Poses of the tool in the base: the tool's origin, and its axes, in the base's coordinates. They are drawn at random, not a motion.
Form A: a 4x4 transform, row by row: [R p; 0 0 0 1], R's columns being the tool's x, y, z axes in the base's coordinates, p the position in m. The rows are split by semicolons.
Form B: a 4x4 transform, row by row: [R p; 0 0 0 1], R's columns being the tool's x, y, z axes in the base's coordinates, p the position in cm. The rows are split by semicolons. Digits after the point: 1 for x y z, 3 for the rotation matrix.
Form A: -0.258 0.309 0.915 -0.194; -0.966 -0.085 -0.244 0.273; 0.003 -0.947 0.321 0.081; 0 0 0 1
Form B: -0.258 0.309 0.915 -19.4; -0.966 -0.085 -0.244 27.3; 0.003 -0.947 0.321 8.1; 0 0 0 1
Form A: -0.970 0.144 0.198 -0.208; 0.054 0.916 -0.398 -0.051; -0.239 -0.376 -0.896 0.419; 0 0 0 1
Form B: -0.970 0.144 0.198 -20.8; 0.054 0.916 -0.398 -5.1; -0.239 -0.376 -0.896 41.9; 0 0 0 1
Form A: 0.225 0.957 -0.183 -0.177; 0.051 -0.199 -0.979 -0.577; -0.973 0.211 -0.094 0.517; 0 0 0 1
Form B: 0.225 0.957 -0.183 -17.7; 0.051 -0.199 -0.979 -57.7; -0.973 0.211 -0.094 51.7; 0 0 0 1
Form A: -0.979 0.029 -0.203 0.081; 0.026 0.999 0.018 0.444; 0.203 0.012 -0.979 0.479; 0 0 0 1
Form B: -0.979 0.029 -0.203 8.1; 0.026 0.999 0.018 44.4; 0.203 0.012 -0.979 47.9; 0 0 0 1
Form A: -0.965 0.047 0.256 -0.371; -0.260 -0.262 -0.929 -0.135; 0.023 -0.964 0.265 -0.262; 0 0 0 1
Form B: -0.965 0.047 0.256 -37.1; -0.260 -0.262 -0.929 -13.5; 0.023 -0.964 0.265 -26.2; 0 0 0 1
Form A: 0.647 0.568 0.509 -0.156; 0.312 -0.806 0.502 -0.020; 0.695 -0.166 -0.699 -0.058; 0 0 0 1
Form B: 0.647 0.568 0.509 -15.6; 0.312 -0.806 0.502 -2.0; 0.695 -0.166 -0.699 -5.8; 0 0 0 1
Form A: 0.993 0.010 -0.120 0.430; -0.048 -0.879 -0.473 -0.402; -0.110 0.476 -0.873 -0.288; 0 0 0 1
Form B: 0.993 0.010 -0.120 43.0; -0.048 -0.879 -0.473 -40.2; -0.110 0.476 -0.873 -28.8; 0 0 0 1
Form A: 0.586 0.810 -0.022 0.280; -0.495 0.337 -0.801 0.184; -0.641 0.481 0.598 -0.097; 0 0 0 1
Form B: 0.586 0.810 -0.022 28.0; -0.495 0.337 -0.801 18.4; -0.641 0.481 0.598 -9.7; 0 0 0 1
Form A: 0.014 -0.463 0.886 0.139; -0.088 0.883 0.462 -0.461; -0.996 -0.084 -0.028 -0.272; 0 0 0 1
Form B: 0.014 -0.463 0.886 13.9; -0.088 0.883 0.462 -46.1; -0.996 -0.084 -0.028 -27.2; 0 0 0 1
